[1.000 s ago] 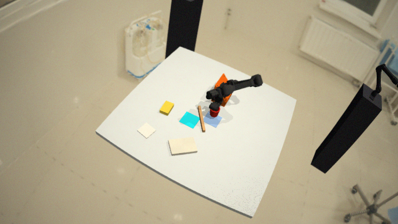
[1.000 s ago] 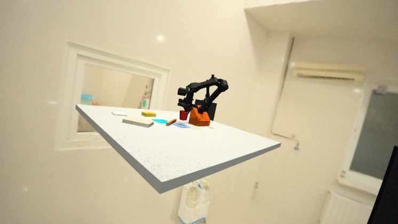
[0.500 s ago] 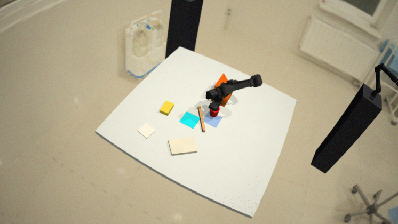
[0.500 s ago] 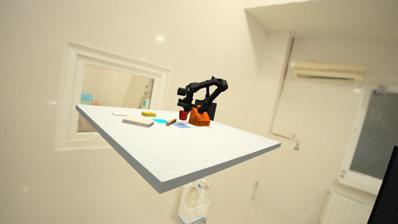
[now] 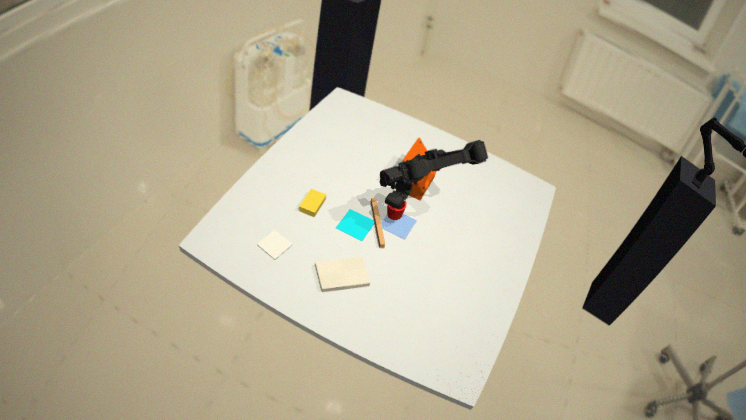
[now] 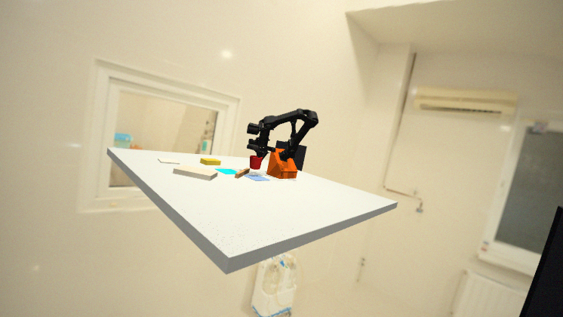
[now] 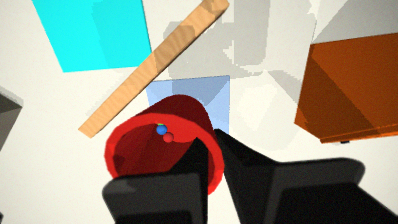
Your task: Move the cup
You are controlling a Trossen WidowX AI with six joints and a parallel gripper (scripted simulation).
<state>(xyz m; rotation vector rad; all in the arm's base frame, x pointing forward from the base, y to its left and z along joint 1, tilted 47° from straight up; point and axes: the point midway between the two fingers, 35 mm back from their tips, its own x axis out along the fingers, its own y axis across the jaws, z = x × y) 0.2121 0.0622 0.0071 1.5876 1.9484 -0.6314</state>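
Right now the red marble is 40 mm ahead of my gripper tip, 20 mm to the left of it and 20 mm below it. Also, from my gripper tip: red cup (30 mm ahead); then wooden stick (80 mm below, 80 mm ahead, 40 mm to the right); then blue marble (50 mm ahead, 20 mm below, 10 mm to the left).
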